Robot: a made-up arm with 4 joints.
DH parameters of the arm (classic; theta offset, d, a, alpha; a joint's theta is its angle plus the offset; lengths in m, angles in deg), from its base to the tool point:
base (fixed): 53.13 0 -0.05 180
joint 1: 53.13 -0.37 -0.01 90
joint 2: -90 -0.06 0.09 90
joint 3: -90 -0.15 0.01 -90
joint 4: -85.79 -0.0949 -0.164 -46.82
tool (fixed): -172.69 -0.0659 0 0
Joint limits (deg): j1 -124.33..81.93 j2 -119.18..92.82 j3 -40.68..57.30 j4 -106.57..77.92
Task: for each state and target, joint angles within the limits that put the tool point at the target. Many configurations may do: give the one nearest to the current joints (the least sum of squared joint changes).
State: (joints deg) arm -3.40 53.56 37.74 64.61
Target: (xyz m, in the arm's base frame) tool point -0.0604 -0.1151 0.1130
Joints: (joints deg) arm 0.79 69.97 49.18 39.70
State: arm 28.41 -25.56 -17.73 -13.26
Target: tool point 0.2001 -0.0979 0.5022
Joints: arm 32.90 -35.38 -10.02 25.86
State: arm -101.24 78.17 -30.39 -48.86
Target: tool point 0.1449 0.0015 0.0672
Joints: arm -103.33 83.54 14.20 -47.73
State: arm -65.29 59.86 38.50 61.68
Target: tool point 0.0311 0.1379 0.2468
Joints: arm -60.75 8.74 19.66 48.35
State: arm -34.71 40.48 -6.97 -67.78
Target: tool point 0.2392 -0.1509 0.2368
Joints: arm -28.10 23.48 1.99 -81.81
